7 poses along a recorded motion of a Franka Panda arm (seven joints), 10 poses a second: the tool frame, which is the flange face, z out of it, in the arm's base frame.
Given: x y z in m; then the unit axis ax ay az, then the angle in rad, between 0 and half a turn.
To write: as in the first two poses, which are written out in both.
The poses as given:
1: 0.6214 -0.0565 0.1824 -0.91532 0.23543 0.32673 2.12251
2: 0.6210 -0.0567 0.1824 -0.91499 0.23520 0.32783 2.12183
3: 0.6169 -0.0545 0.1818 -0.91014 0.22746 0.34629 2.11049
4: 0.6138 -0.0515 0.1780 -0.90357 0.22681 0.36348 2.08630
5: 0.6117 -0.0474 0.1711 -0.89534 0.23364 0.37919 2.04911
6: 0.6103 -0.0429 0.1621 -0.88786 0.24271 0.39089 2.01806
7: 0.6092 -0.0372 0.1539 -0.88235 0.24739 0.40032 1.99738
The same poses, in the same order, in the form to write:
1:
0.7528 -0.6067 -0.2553 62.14
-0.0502 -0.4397 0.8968 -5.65
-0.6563 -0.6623 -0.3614 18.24
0 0 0 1

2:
0.7520 -0.6072 -0.2566 62.10
-0.0486 -0.4393 0.8970 -5.67
-0.6574 -0.6621 -0.3598 18.24
0 0 0 1

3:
0.7401 -0.6105 -0.2820 61.69
-0.0163 -0.4355 0.9000 -5.45
-0.6723 -0.6615 -0.3323 18.18
0 0 0 1

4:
0.7259 -0.6222 -0.2930 61.38
0.0103 -0.4162 0.9092 -5.15
-0.6877 -0.6631 -0.2957 17.80
0 0 0 1

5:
0.7103 -0.6421 -0.2884 61.17
0.0312 -0.3806 0.9242 -4.74
-0.7032 -0.6655 -0.2503 17.11
0 0 0 1

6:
0.6967 -0.6611 -0.2783 61.03
0.0437 -0.3481 0.9364 -4.29
-0.7160 -0.6646 -0.2136 16.21
0 0 0 1

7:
0.6869 -0.6730 -0.2742 60.92
0.0558 -0.3272 0.9433 -3.72
-0.7246 -0.6633 -0.1872 15.39
0 0 0 1

